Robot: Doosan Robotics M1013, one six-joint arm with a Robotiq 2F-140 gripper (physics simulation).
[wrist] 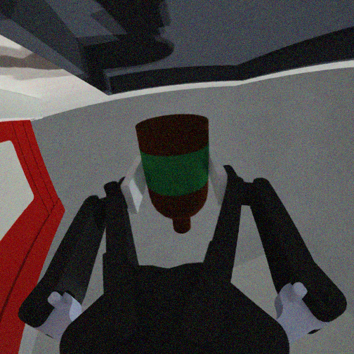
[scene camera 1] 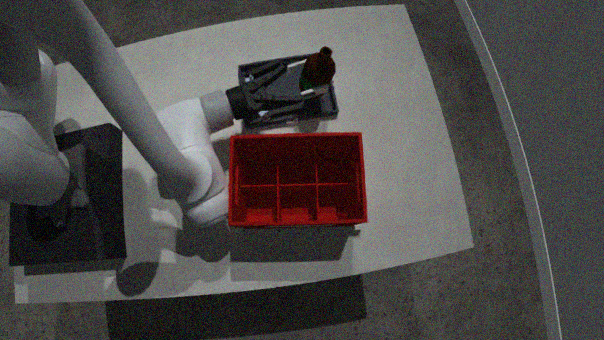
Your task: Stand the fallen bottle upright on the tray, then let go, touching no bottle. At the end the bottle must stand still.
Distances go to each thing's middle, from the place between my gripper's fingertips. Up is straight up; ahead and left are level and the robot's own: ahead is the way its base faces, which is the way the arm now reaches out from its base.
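There's a dark grey tray point(wrist: 121, 44) that's 80 mm behind my hand, 40 mm to the left of it and 120 mm below it. As for the brown bottle point(scene camera 1: 319, 68), my gripper is 10 mm past it and 20 mm below it.
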